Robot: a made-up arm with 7 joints. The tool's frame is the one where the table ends. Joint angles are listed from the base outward.
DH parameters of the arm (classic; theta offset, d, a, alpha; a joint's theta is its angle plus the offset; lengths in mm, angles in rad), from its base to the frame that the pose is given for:
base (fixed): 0 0 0 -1.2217
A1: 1.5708 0 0 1.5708
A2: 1.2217 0 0 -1.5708
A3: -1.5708 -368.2 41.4 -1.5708
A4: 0 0 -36.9 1.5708
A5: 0 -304.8 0 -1.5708
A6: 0 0 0 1.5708
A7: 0 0 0 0
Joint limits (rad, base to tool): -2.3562..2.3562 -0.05..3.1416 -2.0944..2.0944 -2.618..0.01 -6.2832..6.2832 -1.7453..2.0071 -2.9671..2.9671
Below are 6 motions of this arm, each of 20 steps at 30 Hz.
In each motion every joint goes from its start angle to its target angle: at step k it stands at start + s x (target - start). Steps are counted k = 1, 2, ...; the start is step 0. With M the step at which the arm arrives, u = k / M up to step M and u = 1 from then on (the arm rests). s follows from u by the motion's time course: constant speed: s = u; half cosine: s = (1 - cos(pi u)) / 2; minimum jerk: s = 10 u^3 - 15 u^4 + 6 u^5.
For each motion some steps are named. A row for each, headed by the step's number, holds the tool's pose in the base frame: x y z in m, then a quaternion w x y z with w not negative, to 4 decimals.
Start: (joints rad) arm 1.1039 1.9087 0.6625 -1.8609 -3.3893 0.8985 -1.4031
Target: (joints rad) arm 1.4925 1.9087 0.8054 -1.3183 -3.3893 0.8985 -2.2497
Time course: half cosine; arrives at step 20
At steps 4, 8, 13, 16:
4: 0.3062 0.3680 -0.0329 0.8092 -0.2738 -0.3251 -0.4057
8: 0.2973 0.4138 -0.0371 0.8031 -0.1934 -0.3444 -0.4460
13: 0.2725 0.4808 -0.0366 0.7852 -0.0662 -0.3391 -0.5139
16: 0.2569 0.5098 -0.0332 0.7722 -0.0082 -0.3222 -0.5476

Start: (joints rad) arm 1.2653 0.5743 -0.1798 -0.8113 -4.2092 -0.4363 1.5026
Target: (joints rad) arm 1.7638 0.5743 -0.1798 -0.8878 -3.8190 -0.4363 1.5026
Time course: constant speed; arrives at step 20
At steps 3, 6, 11, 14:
3: -0.5272 0.2124 -0.3123 0.0883 -0.2790 0.4006 -0.8683
6: -0.5505 0.1984 -0.2768 0.1140 -0.3093 0.4048 -0.8529
11: -0.5833 0.1741 -0.2146 0.1553 -0.3580 0.4138 -0.8225
14: -0.5991 0.1589 -0.1758 0.1792 -0.3860 0.4205 -0.8013

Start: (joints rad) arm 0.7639 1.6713 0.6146 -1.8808 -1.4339 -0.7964 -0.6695
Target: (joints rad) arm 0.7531 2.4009 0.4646 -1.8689 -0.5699 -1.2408 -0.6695
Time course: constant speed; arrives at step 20
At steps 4, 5, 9, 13, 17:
4: 0.3150 0.3378 0.0333 0.3864 -0.2310 -0.0154 0.8928
5: 0.3228 0.3302 0.0372 0.3912 -0.2131 -0.0001 0.8953
9: 0.3523 0.2975 0.0502 0.4060 -0.1373 0.0580 0.9016
13: 0.3786 0.2623 0.0595 0.4128 -0.0566 0.1109 0.9023
17: 0.4017 0.2250 0.0649 0.4109 0.0262 0.1584 0.8974

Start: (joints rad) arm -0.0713 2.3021 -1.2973 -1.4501 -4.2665 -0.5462 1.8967
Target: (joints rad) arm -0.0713 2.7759 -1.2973 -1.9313 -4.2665 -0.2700 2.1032
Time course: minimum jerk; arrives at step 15
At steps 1, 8, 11, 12, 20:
1: 0.1014 0.5443 0.0584 0.4096 -0.1615 -0.5984 0.6694
8: 0.0974 0.4742 0.1264 0.3962 -0.1370 -0.5403 0.7296
11: 0.0930 0.4277 0.1556 0.3832 -0.1147 -0.5088 0.7623
12: 0.0919 0.4178 0.1606 0.3801 -0.1095 -0.5026 0.7687
20: 0.0909 0.4087 0.1649 0.3770 -0.1046 -0.4971 0.7745

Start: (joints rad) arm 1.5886 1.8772 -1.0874 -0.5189 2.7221 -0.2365 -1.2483
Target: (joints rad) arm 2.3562 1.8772 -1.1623 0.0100 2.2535 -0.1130 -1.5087
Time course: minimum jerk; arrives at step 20
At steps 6, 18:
6: -0.1562 0.6287 0.1866 0.5438 0.5305 0.5510 -0.3452
18: -0.0231 0.6243 0.2498 0.1109 0.1540 0.7804 -0.5958

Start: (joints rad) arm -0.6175 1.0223 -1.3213 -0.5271 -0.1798 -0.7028 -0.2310
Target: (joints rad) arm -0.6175 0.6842 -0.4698 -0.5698 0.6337 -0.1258 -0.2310
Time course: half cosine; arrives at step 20
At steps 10, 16, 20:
10: 0.4512 0.3405 -0.3582 0.6379 0.3047 -0.4748 -0.5241
16: 0.4882 0.2858 -0.3557 0.7638 0.2437 -0.5536 -0.2253
20: 0.4947 0.2752 -0.3547 0.7855 0.2115 -0.5609 -0.1536

